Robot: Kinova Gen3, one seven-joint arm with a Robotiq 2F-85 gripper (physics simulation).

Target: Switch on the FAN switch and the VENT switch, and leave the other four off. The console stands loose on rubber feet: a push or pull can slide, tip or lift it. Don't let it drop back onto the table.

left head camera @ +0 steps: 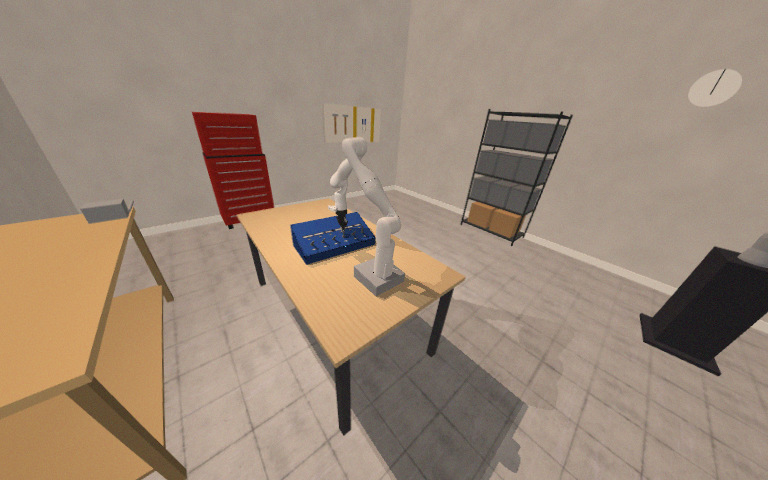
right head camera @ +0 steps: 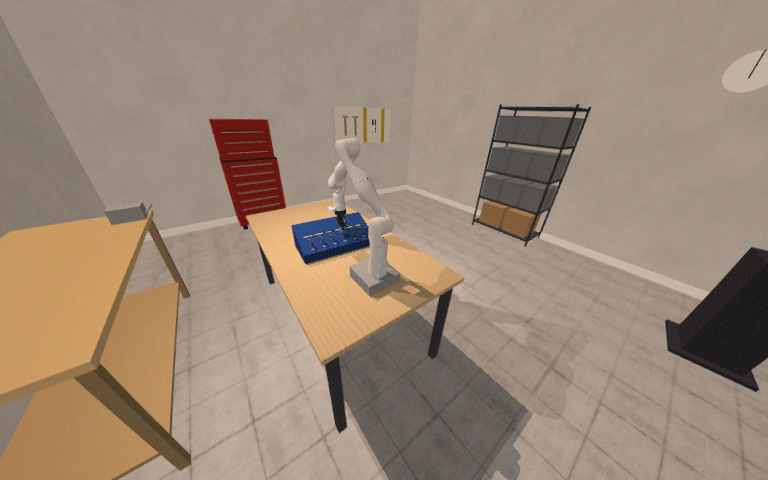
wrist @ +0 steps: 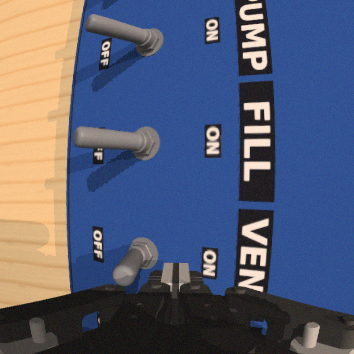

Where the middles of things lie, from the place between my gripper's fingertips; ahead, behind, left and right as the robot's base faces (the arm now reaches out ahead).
Right now the vent lever [wrist: 125,271] is 20 mm behind my hand and 10 mm to the left of it. Round my hand: blue console [right head camera: 308,236] 50 mm ahead, 30 mm to the left, 30 mm below; fill lever [wrist: 83,136] 90 mm to the left, 20 mm behind.
